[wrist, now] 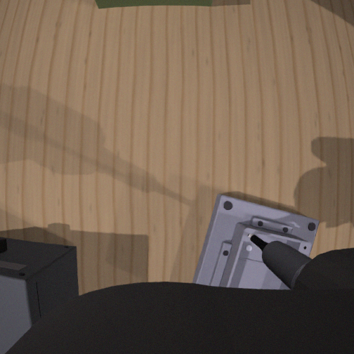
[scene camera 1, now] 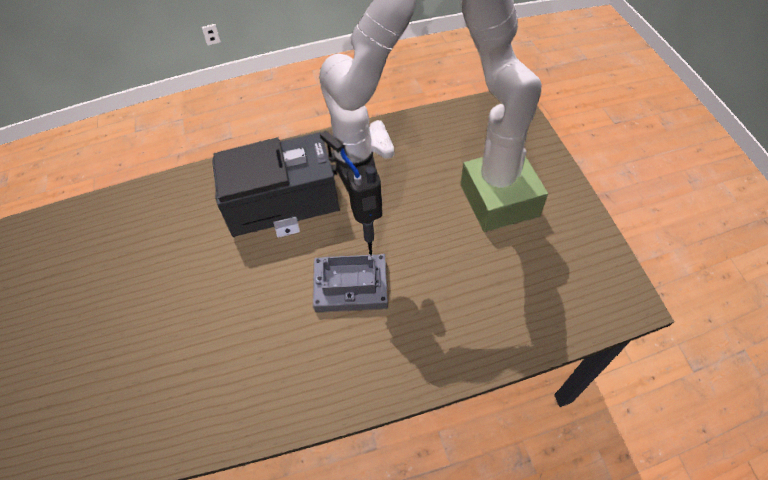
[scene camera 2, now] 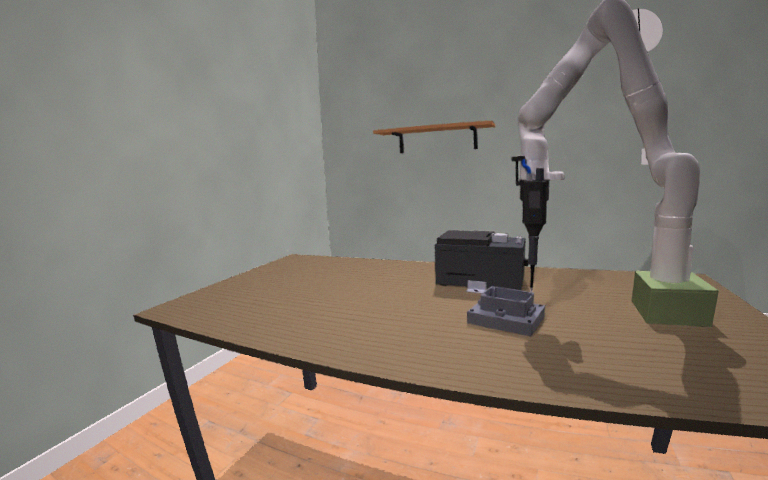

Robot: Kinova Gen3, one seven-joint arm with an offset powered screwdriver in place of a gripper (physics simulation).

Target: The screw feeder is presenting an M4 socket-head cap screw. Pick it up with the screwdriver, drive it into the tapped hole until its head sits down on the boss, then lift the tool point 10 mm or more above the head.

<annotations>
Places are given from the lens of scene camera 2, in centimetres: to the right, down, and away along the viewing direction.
dark lid (scene camera 2: pixel 453 237): 23, -1, 116
</annotations>
